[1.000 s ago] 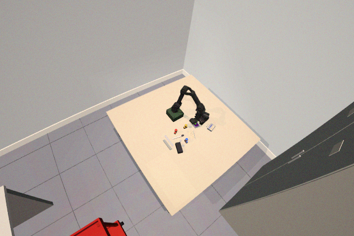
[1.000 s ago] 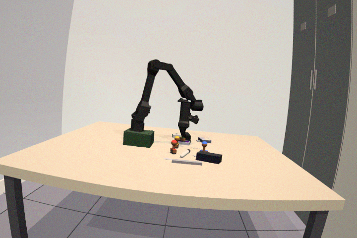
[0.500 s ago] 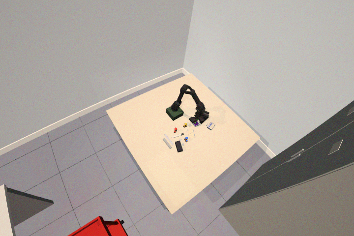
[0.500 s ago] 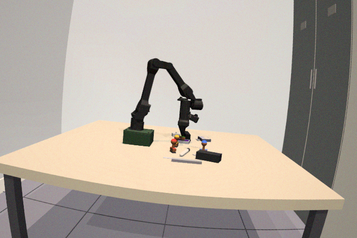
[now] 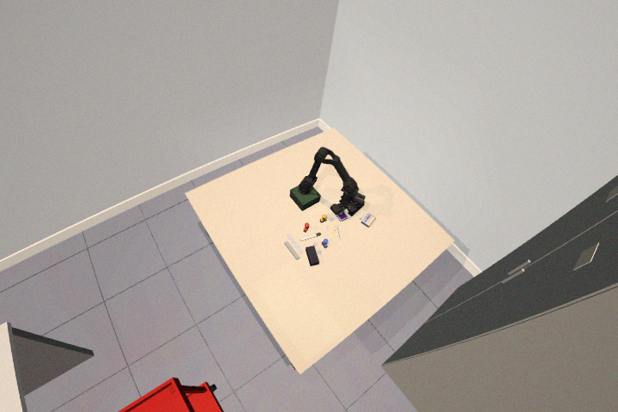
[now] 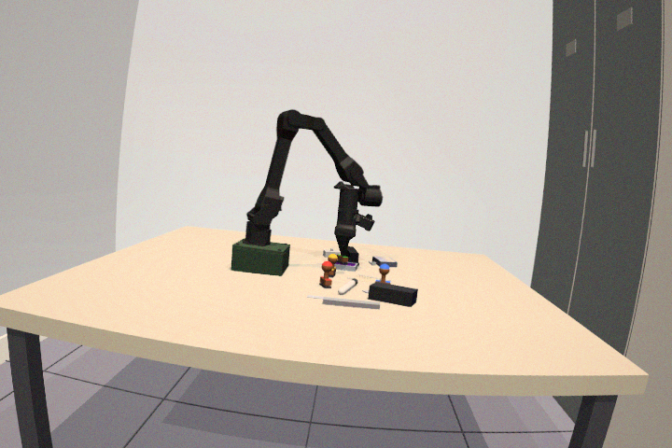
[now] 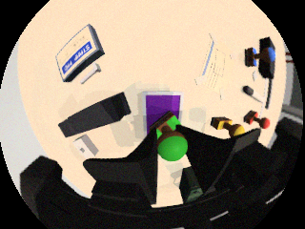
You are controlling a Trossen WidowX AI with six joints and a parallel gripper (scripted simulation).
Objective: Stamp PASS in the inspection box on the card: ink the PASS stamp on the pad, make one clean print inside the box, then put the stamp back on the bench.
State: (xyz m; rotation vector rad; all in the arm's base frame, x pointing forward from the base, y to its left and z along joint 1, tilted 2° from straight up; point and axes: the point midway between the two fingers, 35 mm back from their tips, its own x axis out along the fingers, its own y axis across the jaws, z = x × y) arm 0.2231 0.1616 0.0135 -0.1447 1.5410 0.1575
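The purple ink pad is 4 cm below my gripper tip. The rest, counted from my gripper tip: green-knobbed stamp (right at my gripper tip); pale card (10 cm ahead, 10 cm to the right, 4 cm below); yellow-knobbed stamp (13 cm to the right, 2 cm below).
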